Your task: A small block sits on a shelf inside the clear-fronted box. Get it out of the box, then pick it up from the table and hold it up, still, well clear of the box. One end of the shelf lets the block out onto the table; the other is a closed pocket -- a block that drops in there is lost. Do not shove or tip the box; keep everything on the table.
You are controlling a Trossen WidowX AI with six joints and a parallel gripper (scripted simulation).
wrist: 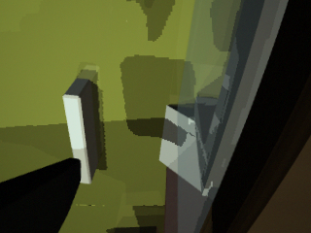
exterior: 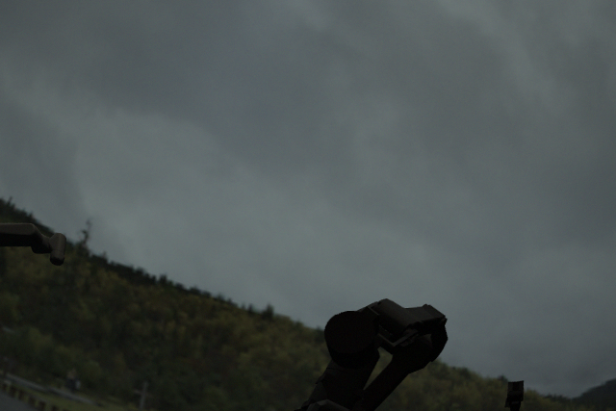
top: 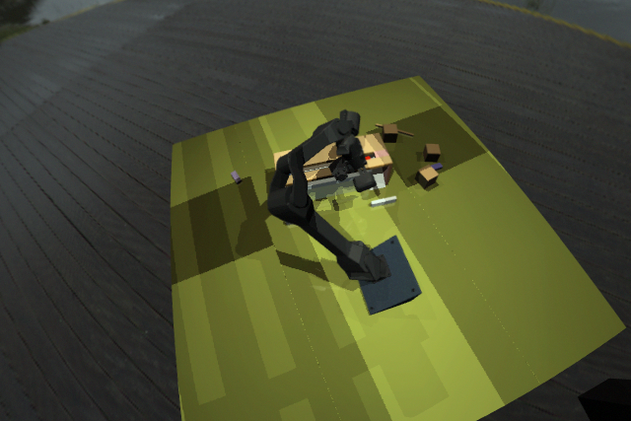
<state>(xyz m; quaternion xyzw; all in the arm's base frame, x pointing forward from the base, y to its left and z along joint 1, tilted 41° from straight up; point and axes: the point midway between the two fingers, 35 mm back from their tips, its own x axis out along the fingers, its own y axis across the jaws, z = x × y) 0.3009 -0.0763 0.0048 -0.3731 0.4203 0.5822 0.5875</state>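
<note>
Now: the red block 5 cm ahead of my gripper tip and 2 cm to the right of it. Also, from my gripper tip: tan box (4 cm ahead, 9 cm to the left, 3 cm below).
</note>
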